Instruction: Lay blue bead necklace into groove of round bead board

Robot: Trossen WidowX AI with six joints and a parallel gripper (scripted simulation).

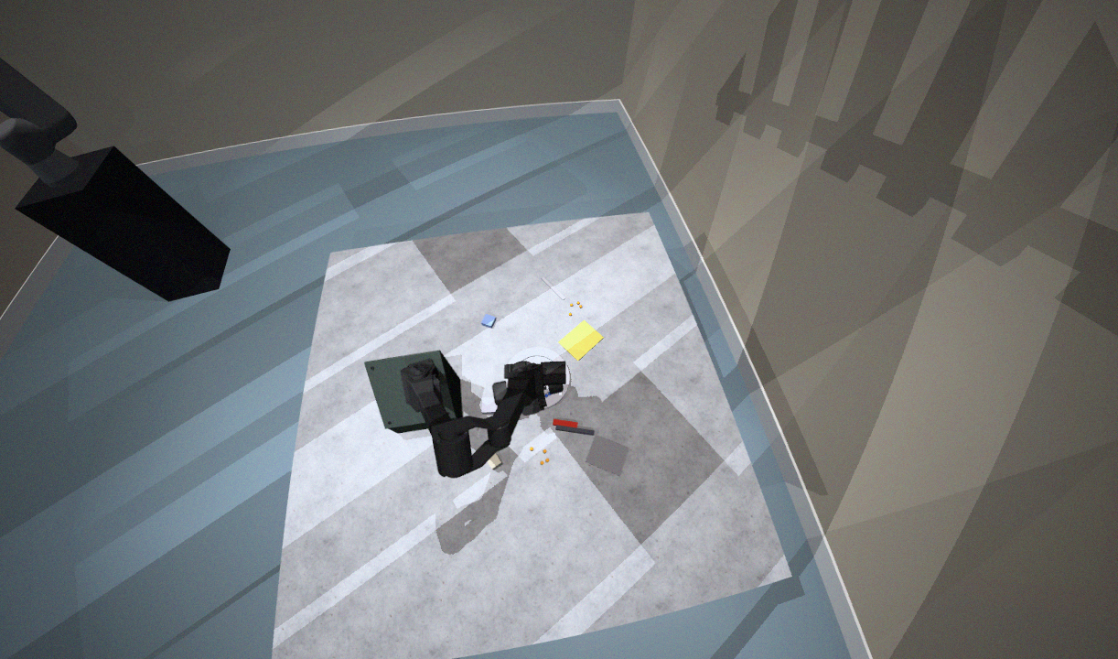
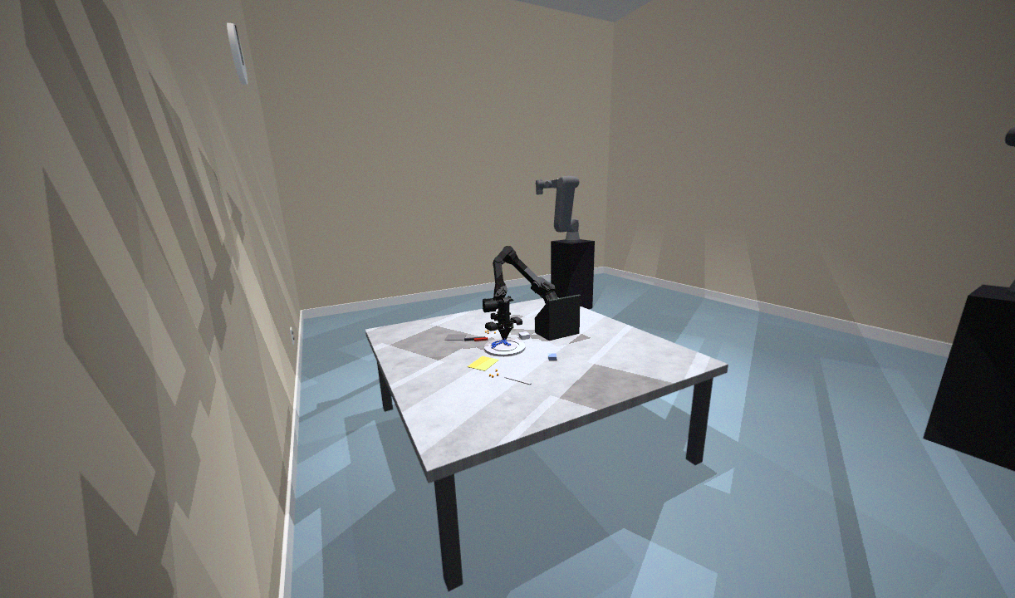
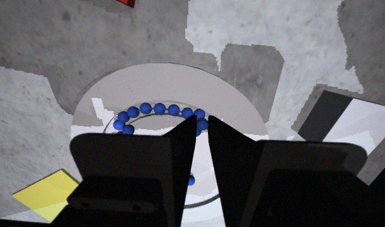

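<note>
The round white bead board lies 6 cm to the left of my gripper tip, 3 cm ahead of it and 1 cm below it. Also, from my gripper tip: cream cube (15 cm to the right, 14 cm behind); then yellow sheet (20 cm ahead, 15 cm to the left, 2 cm below); then grey tool (11 cm to the right, 9 cm ahead, 1 cm below).
</note>
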